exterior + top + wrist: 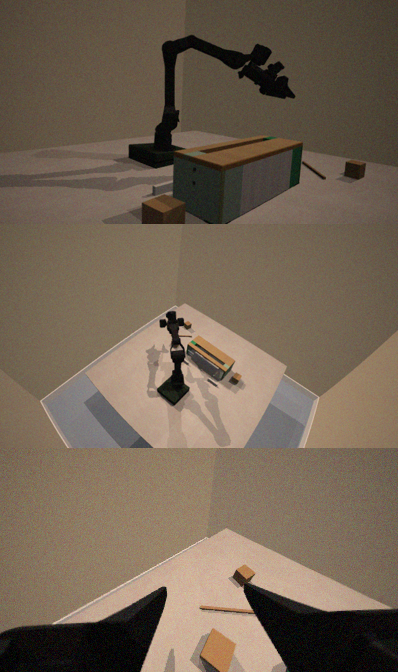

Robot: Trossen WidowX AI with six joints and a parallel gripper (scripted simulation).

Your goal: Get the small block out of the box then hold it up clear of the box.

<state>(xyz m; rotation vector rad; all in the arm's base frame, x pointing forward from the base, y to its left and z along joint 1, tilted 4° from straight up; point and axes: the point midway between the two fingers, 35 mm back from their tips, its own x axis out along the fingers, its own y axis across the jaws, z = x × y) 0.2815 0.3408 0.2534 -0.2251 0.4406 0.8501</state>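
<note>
The box lies 4 cm ahead of my gripper tip, 38 cm to the right of it and 19 cm below it. Also, from my gripper tip: thin stick 12 cm ahead, 2 cm to the right, 25 cm below.
</note>
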